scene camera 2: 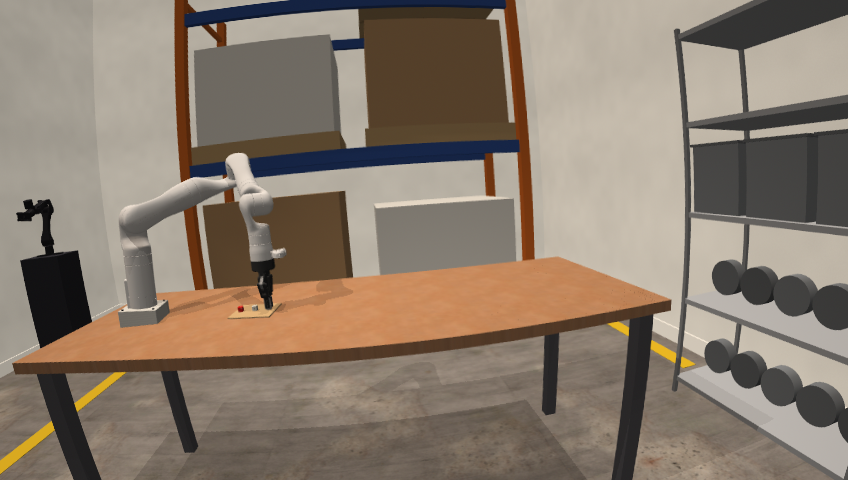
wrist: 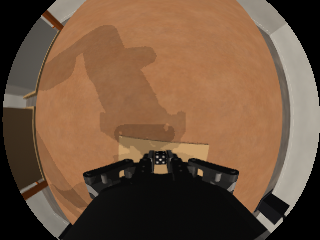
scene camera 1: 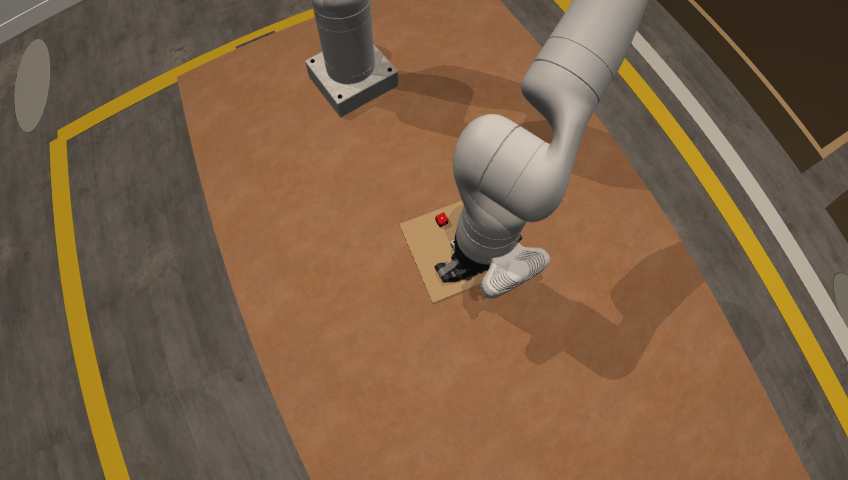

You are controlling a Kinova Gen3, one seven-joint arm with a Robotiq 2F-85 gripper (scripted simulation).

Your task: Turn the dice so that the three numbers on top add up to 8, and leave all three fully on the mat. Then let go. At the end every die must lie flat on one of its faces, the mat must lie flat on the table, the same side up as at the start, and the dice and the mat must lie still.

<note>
In view: my gripper [scene camera 1: 472,271] and a tan mat [scene camera 1: 429,245].
The tan mat shows as well in the wrist view [wrist: 132,148]. My gripper is seen too in scene camera 2 [scene camera 2: 269,308] and in the wrist view [wrist: 160,156].
</note>
